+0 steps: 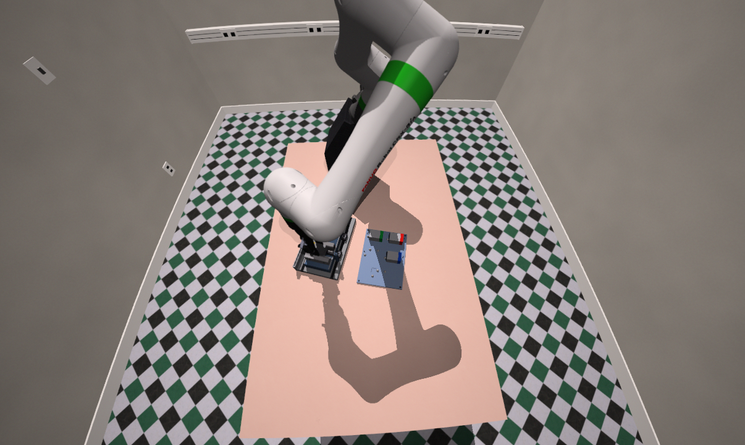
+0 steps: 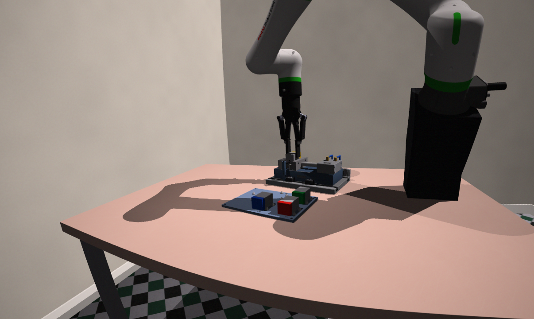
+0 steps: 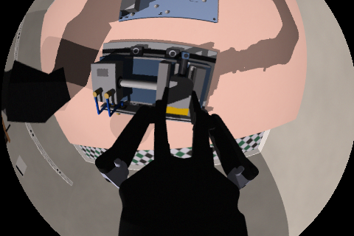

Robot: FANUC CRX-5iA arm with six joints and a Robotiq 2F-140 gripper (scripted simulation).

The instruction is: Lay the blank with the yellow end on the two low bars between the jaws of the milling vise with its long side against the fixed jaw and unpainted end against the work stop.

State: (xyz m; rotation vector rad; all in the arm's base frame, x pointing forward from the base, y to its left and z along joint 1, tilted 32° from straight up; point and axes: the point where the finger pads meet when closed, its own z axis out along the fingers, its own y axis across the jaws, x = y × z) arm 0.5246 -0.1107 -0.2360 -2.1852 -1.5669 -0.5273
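Right now the yellow-ended blank is 3 cm below my hand. Also, from my hand: green-ended blank: 8 cm behind, 24 cm to the left, 11 cm below; then fixed jaw: 3 cm ahead, 1 cm to the right, 6 cm below; then plate: 2 cm ahead, 27 cm to the left, 13 cm below.
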